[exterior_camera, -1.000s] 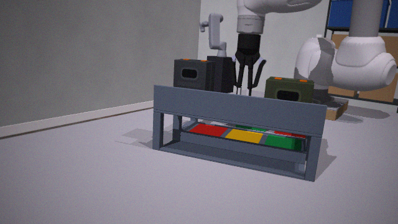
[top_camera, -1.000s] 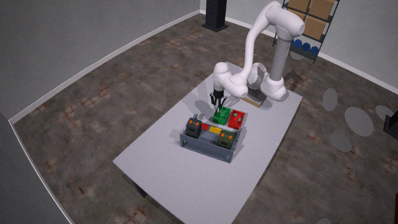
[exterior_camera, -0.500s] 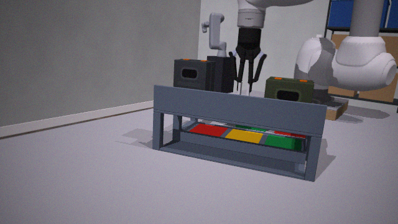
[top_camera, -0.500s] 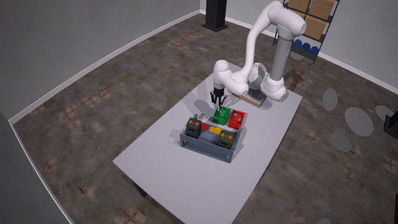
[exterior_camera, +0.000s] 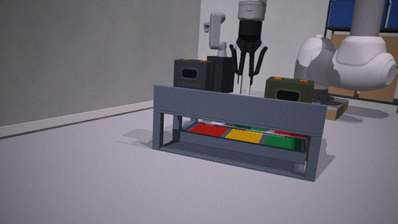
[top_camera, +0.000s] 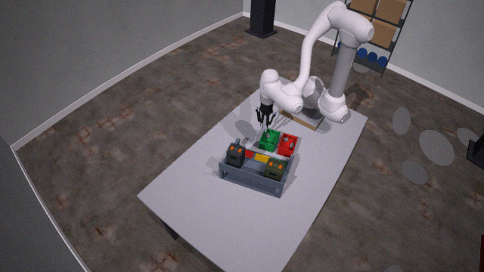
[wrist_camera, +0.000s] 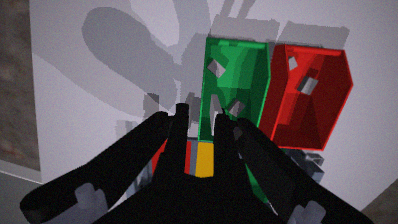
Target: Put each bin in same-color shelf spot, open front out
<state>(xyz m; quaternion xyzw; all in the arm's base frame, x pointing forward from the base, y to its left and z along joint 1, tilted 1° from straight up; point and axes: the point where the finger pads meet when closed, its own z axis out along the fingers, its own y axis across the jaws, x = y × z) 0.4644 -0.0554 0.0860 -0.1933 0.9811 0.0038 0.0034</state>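
Now: hand 70 mm past the red bin, 160 mm to the right of it and 100 mm above it. Also, from my hand: olive box: 230 mm ahead, 270 mm to the left, 20 mm above; then green bin: 20 mm behind, 40 mm to the left, 100 mm below; then dark grey box: 310 mm ahead, 50 mm to the left, 30 mm above.
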